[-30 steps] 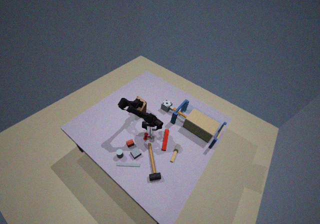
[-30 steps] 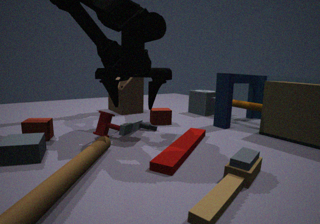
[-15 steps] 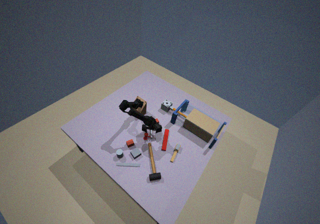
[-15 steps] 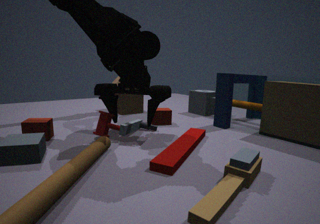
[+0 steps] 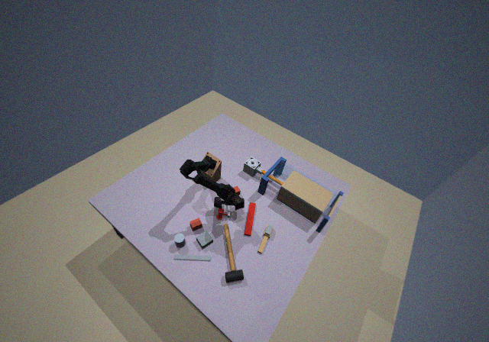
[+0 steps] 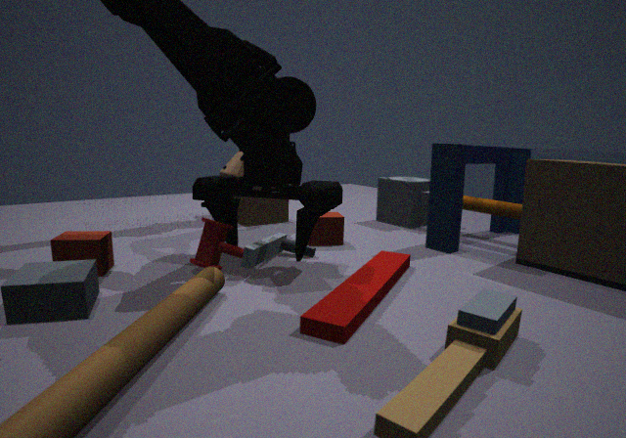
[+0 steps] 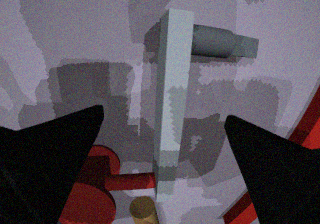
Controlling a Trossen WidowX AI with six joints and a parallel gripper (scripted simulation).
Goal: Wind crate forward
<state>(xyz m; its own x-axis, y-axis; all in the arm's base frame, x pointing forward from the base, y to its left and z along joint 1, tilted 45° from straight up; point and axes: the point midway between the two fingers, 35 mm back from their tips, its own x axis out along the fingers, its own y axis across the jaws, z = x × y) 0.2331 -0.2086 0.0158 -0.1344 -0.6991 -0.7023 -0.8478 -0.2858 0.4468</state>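
Right now the winch handle is 10 mm to the right of my gripper tip and 10 mm above it. From my gripper tip the other things lie so: red knob: 60 mm to the right, 20 mm above, 10 mm behind; then grey block: 250 mm to the right, 10 mm above; then red bar: 150 mm ahead, 20 mm to the left.
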